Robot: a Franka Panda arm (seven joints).
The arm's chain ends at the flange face. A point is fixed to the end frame.
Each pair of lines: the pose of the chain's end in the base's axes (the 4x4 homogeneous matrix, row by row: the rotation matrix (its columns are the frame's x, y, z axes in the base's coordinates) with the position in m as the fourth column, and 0 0 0 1 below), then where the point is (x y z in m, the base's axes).
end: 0.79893 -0.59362 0.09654 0.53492; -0.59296 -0.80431 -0.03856 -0.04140; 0.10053 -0.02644 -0.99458 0.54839; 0 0 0 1
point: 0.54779 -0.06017 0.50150
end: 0.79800 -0.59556 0.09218 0.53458; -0.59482 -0.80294 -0.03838 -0.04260; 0.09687 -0.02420 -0.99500 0.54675; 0 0 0 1
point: 0.54721 -0.06138 0.49980
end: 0.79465 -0.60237 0.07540 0.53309; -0.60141 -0.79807 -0.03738 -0.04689; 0.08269 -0.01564 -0.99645 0.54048; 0 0 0 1
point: 0.54478 -0.06569 0.49330
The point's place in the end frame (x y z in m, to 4 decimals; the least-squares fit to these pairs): 0.0167 0.0087 0.0486
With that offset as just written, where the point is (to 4 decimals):
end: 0.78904 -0.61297 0.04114 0.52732; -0.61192 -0.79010 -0.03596 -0.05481; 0.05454 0.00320 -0.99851 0.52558; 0 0 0 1
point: 0.5372 -0.0737 0.4780
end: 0.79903 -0.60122 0.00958 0.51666; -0.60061 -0.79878 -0.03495 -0.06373; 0.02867 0.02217 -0.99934 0.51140; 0 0 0 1
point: 0.5252 -0.0824 0.4635
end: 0.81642 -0.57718 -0.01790 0.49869; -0.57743 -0.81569 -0.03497 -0.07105; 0.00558 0.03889 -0.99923 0.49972; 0 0 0 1
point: 0.5064 -0.0895 0.4516
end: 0.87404 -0.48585 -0.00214 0.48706; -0.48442 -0.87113 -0.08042 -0.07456; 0.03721 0.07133 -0.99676 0.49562; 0 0 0 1
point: 0.4973 -0.0941 0.4484
